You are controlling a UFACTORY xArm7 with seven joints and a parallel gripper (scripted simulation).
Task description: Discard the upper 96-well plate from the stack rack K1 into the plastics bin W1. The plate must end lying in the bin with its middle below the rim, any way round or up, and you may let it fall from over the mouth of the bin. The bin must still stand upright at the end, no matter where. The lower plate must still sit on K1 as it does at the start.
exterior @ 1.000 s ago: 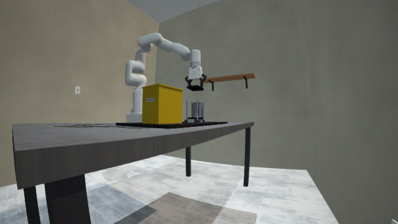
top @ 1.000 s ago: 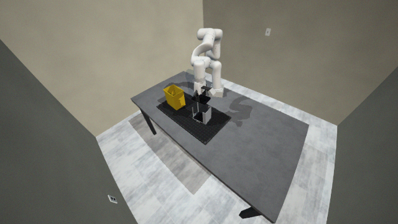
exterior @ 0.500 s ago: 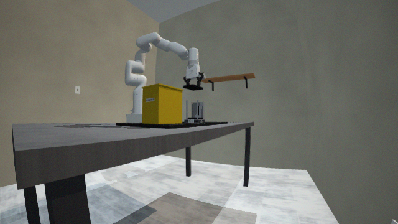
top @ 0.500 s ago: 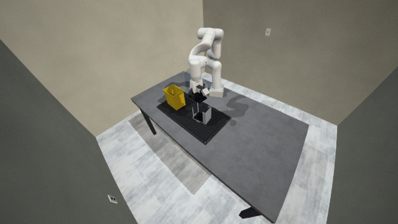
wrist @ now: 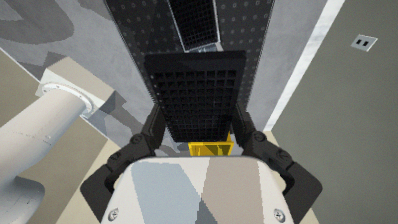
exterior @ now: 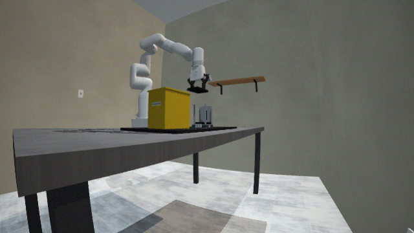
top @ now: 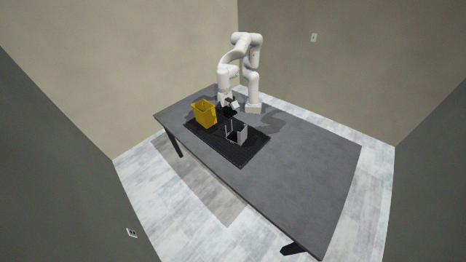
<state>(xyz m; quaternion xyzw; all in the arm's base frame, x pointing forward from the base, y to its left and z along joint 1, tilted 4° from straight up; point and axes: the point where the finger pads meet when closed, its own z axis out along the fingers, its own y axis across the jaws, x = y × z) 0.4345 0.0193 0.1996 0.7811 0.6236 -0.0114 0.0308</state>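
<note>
My gripper is now 28 cm to the left of the yellow plastics bin W1, 16 cm above it and 4 cm past it. The rest, counted from my hand: black 96-well plate: 1 cm below.
</note>
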